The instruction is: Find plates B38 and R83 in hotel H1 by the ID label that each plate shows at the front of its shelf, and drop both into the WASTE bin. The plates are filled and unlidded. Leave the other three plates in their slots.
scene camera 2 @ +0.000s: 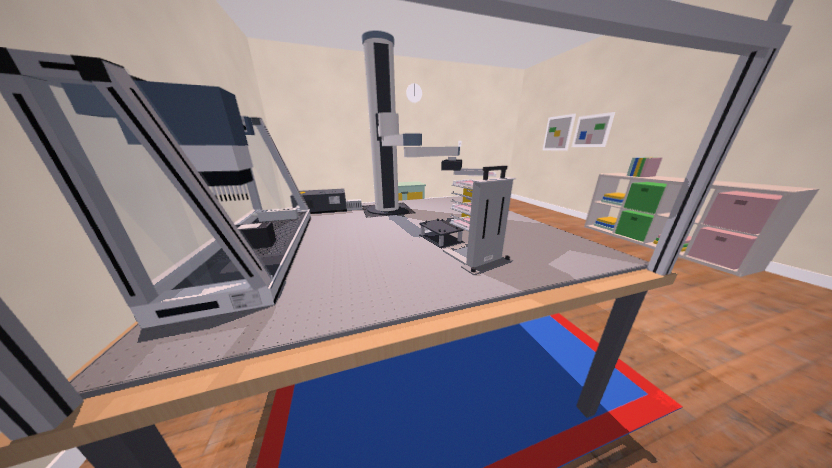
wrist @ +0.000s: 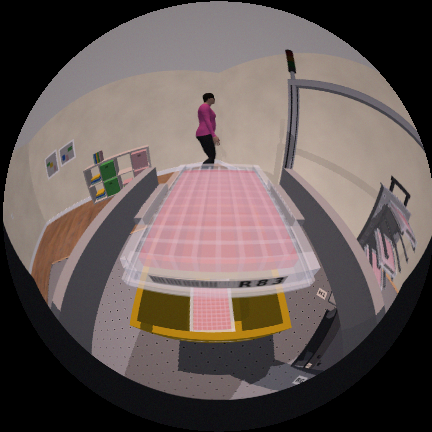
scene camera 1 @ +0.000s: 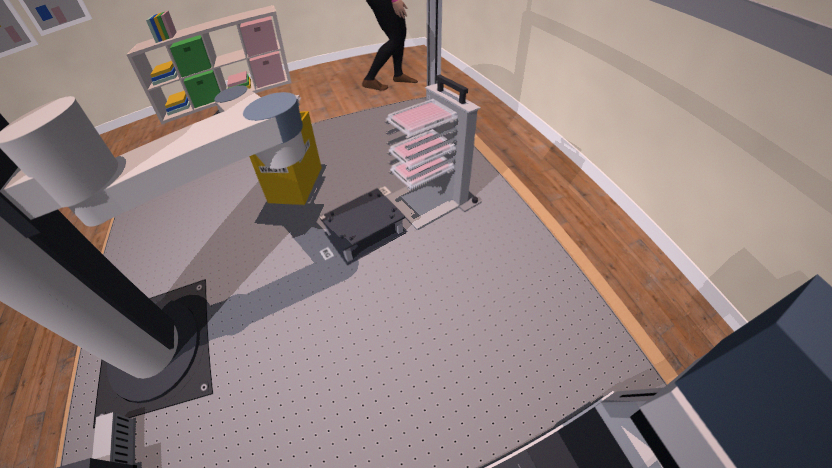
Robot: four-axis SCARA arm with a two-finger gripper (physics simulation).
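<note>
My gripper is shut on plate R83, a pink-filled clear plate whose front label reads R83. It holds the plate level above the yellow WASTE bin. Another pink plate shows inside the bin; its label cannot be read. In scene camera 1 the arm hides the gripper and held plate. Hotel H1, a grey upright with shelves, holds three pink plates: a top one, a middle one and a lower one. Their labels cannot be read here.
A low black stand stands between the bin and the hotel on the perforated table. The arm's column rises at the table's far side in scene camera 2. A framed machine stands at left there. A person stands beyond the table.
</note>
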